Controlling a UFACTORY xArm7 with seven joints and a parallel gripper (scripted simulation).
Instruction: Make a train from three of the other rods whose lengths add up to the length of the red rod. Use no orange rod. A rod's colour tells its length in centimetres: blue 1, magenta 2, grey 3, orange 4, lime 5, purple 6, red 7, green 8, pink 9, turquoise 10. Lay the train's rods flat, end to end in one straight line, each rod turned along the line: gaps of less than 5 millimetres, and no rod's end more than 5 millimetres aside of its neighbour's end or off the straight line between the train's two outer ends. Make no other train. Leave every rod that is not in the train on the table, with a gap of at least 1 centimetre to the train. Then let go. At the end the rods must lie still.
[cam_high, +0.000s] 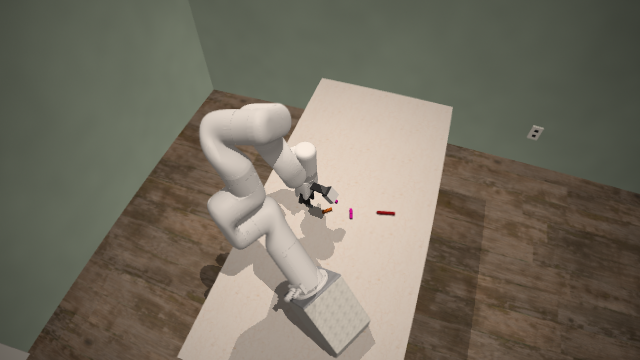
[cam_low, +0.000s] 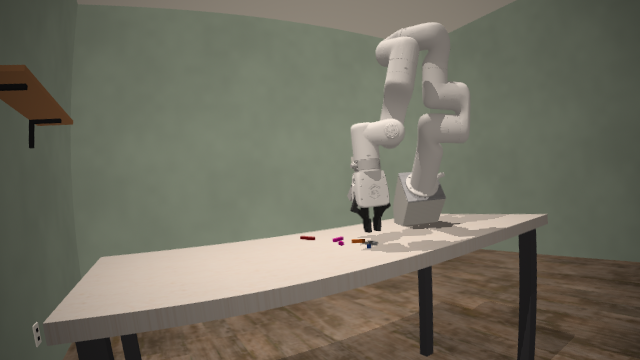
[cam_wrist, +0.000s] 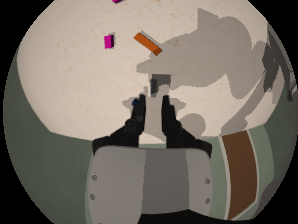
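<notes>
The grey rod is 5 cm below my hand. Also, from my hand: blue rod 3 cm ahead, 3 cm to the left, 5 cm below; orange rod 2 cm ahead, 7 cm to the right, 5 cm below; red rod 13 cm ahead, 28 cm to the right, 5 cm below.
</notes>
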